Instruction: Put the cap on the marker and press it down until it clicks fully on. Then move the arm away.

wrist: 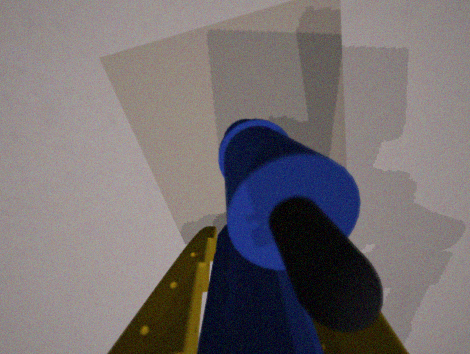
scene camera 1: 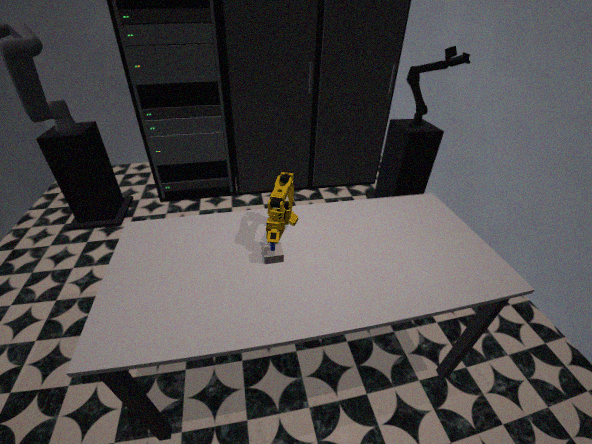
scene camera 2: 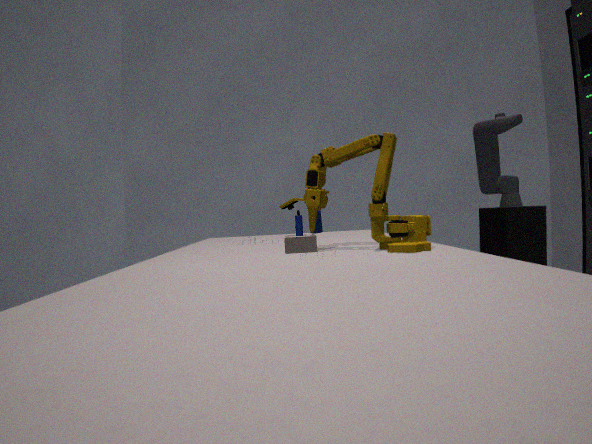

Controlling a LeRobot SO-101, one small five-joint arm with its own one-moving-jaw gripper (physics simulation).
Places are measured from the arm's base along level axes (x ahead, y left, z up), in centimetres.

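Pixels of known places: hand, its tool point: (wrist: 216,238) (scene camera 2: 312,231); arm's base, origin of its link: (scene camera 1: 286,223) (scene camera 2: 395,250).
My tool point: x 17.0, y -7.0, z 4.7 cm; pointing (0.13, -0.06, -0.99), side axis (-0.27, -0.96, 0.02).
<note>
For each thing: its middle in the pictures, then the offset to it from my tool point. Level surfaces: height alone.
- blue marker, middle of its body: (wrist: 263,170) (scene camera 2: 298,223) (scene camera 1: 272,243) dx +2.9, dy -2.0, dz +1.9 cm
- pale block, middle of its body: (wrist: 241,134) (scene camera 2: 300,243) (scene camera 1: 272,253) dx +2.9, dy -2.0, dz -2.9 cm
- dark blue cap, middle of its body: (wrist: 254,304) (scene camera 2: 315,221) dx -1.0, dy -0.9, dz +2.0 cm
- pale table, height of its surface: dz -4.7 cm
The blue marker (scene camera 1: 272,247) (scene camera 2: 299,225) (wrist: 295,180) stands upright in a pale block (scene camera 1: 274,259) (scene camera 2: 300,245) (wrist: 155,100), its black tip (scene camera 2: 298,213) (wrist: 327,270) bare and pointing up. My gripper (scene camera 1: 273,241) (scene camera 2: 313,231) (wrist: 248,236) is shut on the dark blue cap (scene camera 2: 319,221) (wrist: 245,305). In the second scene view the cap is just right of the marker, partly behind a jaw, its lower end below the marker's tip and near the block's top level. In the wrist view the marker hides the cap's far end and part of the right jaw; contact cannot be told.
The yellow arm (scene camera 1: 282,200) (scene camera 2: 352,150) stands on the pale table (scene camera 1: 350,260) (scene camera 2: 300,325). Behind the table are a server rack (scene camera 1: 225,100) and dark cabinets (scene camera 1: 272,90). Two other arms (scene camera 1: 22,75) (scene camera 1: 417,87) stand on dark pedestals away from the table.
</note>
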